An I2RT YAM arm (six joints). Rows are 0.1 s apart.
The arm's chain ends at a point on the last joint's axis. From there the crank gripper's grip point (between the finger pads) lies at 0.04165 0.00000 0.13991 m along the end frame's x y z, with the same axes.
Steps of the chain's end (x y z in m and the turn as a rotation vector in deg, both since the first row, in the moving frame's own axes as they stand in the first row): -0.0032 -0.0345 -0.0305 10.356 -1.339 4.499; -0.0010 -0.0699 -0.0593 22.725 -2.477 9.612; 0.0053 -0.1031 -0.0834 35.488 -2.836 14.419; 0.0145 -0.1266 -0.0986 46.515 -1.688 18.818; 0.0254 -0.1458 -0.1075 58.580 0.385 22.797; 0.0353 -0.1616 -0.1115 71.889 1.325 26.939; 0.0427 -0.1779 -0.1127 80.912 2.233 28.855; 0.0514 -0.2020 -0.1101 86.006 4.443 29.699; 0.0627 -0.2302 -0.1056 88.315 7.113 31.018; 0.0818 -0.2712 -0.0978 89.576 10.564 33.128; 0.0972 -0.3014 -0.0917 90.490 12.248 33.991
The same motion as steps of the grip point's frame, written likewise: -0.0056 -0.0566 -0.0316 10.356 -1.339 4.499; -0.0029 -0.1178 -0.0672 22.725 -2.477 9.612; 0.0081 -0.1752 -0.1044 35.488 -2.836 14.419; 0.0263 -0.2153 -0.1356 46.515 -1.688 18.818; 0.0489 -0.2481 -0.1662 58.580 0.385 22.797; 0.0691 -0.2737 -0.1963 71.889 1.325 26.939; 0.0830 -0.2933 -0.2169 80.912 2.233 28.855; 0.0975 -0.3163 -0.2265 86.006 4.443 29.699; 0.1146 -0.3409 -0.2280 88.315 7.113 31.018; 0.1408 -0.3760 -0.2239 89.576 10.564 33.128; 0.1594 -0.4034 -0.2204 90.490 12.248 33.991
